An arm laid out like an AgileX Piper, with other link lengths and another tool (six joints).
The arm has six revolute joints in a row. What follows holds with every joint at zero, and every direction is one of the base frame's. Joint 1 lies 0.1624 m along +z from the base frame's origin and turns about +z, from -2.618 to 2.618 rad. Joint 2 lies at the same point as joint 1 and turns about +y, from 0 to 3.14 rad. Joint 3 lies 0.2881 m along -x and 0.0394 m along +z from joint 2 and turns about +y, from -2.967 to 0 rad. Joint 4 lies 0.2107 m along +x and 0.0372 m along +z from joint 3 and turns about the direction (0.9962, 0, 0.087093), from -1.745 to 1.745 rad. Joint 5 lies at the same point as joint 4 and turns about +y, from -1.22 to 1.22 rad. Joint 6 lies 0.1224 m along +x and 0.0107 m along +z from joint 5 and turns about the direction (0.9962, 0, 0.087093), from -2.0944 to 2.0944 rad. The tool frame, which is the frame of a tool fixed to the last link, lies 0.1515 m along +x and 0.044 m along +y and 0.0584 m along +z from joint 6; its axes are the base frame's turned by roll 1.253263, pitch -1.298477 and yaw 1.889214 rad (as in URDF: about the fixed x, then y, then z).
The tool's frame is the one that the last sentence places.
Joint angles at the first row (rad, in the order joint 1, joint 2, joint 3, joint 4, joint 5, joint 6):
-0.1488, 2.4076, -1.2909, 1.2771, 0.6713, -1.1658
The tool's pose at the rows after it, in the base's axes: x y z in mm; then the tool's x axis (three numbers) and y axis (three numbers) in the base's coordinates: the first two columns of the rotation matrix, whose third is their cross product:
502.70, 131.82, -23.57, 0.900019, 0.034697, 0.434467, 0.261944, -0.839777, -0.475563
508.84, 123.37, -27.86, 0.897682, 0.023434, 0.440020, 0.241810, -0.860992, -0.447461
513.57, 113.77, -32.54, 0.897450, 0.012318, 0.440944, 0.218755, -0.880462, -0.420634
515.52, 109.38, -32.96, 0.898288, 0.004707, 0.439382, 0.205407, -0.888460, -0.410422
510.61, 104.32, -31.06, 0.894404, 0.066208, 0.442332, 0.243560, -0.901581, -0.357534
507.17, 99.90, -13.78, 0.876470, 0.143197, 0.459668, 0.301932, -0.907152, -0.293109
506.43, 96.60, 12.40, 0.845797, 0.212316, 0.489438, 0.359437, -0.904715, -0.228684
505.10, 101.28, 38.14, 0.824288, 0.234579, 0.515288, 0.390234, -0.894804, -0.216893
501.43, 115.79, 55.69, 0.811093, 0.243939, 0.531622, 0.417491, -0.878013, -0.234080
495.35, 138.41, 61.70, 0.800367, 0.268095, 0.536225, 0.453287, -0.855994, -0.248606
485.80, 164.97, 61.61, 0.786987, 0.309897, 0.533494, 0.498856, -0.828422, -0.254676
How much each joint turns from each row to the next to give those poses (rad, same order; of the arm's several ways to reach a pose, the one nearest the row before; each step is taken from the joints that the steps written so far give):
0.0267, -0.0001, 0.0002, 0.0309, -0.0394, -0.0012
0.0028, 0.0001, 0.0000, 0.0106, -0.0426, 0.0000
0.0000, 0.0000, -0.0001, 0.0004, -0.0398, 0.0090
0.0000, -0.0046, 0.0001, -0.0091, -0.0160, 0.0177
0.0000, -0.0266, 0.0000, -0.1017, -0.0209, 0.0434
0.0000, -0.0616, -0.0001, -0.1363, -0.0049, 0.0659
0.0000, -0.0748, 0.0000, -0.1105, 0.0063, 0.0469
0.0009, -0.0591, 0.0009, -0.0346, 0.0321, 0.0209
0.0148, -0.0334, 0.0000, 0.0057, 0.0364, 0.0046
0.0378, -0.0093, 0.0001, 0.0099, 0.0175, -0.0001
0.0512, 0.0000, 0.0007, -0.0001, 0.0075, 0.0001

